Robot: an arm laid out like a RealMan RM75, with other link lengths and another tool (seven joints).
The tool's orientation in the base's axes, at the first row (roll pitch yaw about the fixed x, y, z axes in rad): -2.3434, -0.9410, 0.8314
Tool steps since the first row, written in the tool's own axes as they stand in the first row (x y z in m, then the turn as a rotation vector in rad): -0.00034, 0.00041, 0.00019, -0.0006, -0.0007, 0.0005; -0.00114, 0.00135, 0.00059, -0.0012, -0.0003, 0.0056; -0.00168, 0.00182, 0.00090, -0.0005, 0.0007, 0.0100; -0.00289, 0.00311, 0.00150, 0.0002, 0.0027, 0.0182; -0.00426, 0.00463, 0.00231, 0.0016, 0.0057, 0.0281; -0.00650, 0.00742, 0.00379, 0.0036, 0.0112, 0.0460; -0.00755, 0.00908, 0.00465, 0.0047, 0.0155, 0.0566; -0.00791, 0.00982, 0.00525, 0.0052, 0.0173, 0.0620
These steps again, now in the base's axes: 0.00021, 0.00001, -0.00053, -0.0009, 0.0002, -0.0004; 0.00068, -0.00002, -0.00173, -0.0016, 0.0045, -0.0031; 0.00085, 0.00000, -0.00250, -0.0011, 0.0087, -0.0048; 0.00145, -0.00004, -0.00426, -0.0002, 0.0163, -0.0085; 0.00216, 0.00003, -0.00635, 0.0016, 0.0257, -0.0127; 0.00358, 0.00026, -0.00994, 0.0047, 0.0425, -0.0207; 0.00453, 0.00051, -0.01184, 0.0075, 0.0523, -0.0260; 0.00497, 0.00086, -0.01269, 0.0085, 0.0573, -0.0286
